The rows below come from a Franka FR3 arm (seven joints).
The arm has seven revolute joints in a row. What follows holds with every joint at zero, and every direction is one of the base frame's. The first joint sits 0.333 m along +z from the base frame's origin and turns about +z. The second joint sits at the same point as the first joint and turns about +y. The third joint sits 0.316 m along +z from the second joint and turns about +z. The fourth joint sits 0.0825 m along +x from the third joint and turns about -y. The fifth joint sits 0.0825 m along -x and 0.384 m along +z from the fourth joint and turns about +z. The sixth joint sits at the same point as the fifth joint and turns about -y. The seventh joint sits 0.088 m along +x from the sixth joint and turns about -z. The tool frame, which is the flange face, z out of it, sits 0.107 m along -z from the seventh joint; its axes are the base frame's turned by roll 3.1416, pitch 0 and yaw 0 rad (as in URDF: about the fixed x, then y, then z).
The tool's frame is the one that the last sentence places.
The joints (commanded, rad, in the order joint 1, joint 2, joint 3, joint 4, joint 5, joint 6, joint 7), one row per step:
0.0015 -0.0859 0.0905 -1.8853 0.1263 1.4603 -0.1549
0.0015 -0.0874 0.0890 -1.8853 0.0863 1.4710 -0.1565
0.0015 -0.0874 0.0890 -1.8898 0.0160 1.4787 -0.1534
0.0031 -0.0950 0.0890 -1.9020 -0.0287 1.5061 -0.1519
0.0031 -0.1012 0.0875 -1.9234 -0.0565 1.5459 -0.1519
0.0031 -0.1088 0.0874 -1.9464 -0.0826 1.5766 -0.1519
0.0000 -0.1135 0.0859 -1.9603 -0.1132 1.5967 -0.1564
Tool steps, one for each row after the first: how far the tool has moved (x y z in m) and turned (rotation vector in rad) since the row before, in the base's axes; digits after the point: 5 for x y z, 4 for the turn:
0.00151 -0.00531 0.00082 -0.0374 -0.0157 0.0080
0.00102 -0.00805 -0.00195 -0.0690 -0.0092 0.0127
0.00084 -0.00412 -0.00018 -0.0423 -0.0267 0.0108
0.00130 -0.00357 -0.00418 -0.0246 -0.0268 0.0070
-0.00051 -0.00269 -0.00461 -0.0239 -0.0173 0.0087
0.00015 -0.00533 -0.00243 -0.0270 -0.0126 0.0099

